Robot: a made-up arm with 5 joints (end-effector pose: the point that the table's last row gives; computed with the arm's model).
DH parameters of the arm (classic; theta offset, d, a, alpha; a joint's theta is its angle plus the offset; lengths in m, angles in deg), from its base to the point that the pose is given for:
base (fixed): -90 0.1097 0 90
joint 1: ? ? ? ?
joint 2: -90 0.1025 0.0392 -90
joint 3: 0 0.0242 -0.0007 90
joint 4: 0 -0.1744 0.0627 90
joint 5: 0 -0.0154 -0.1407 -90
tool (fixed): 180 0.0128 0 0
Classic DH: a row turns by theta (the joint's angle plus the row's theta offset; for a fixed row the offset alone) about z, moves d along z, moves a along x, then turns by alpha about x.
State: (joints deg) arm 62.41 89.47 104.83 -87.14 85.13
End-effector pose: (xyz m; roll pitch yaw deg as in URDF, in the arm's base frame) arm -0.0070 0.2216 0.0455 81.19 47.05 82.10
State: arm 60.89 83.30 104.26 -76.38 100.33
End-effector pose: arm -0.0096 0.2124 0.0347 78.82 49.13 95.32
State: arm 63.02 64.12 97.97 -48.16 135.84
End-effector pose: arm 0.0423 0.0965 -0.0167 111.47 80.22 152.56
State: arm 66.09 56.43 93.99 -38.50 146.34
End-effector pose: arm 0.0731 0.0297 -0.0139 -154.84 74.87 -112.75
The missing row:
joint 1: 0 -0.0035 0.1087 -90
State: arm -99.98 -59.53 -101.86 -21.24 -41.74
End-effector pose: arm -0.0982 -0.0835 0.0585 139.31 25.15 88.42
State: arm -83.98 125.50 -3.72 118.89 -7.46
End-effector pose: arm 0.0046 0.0186 -0.0880 -57.25 59.85 -149.79
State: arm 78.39 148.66 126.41 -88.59 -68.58
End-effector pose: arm 0.0033 0.0894 0.2373 29.02 1.76 -33.41
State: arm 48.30 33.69 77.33 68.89 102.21
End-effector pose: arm 0.2817 -0.0174 0.1594 -123.15 27.23 1.35
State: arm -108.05 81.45 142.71 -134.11 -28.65
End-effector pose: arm 0.0641 -0.1234 0.0065 -125.39 -19.12 46.35
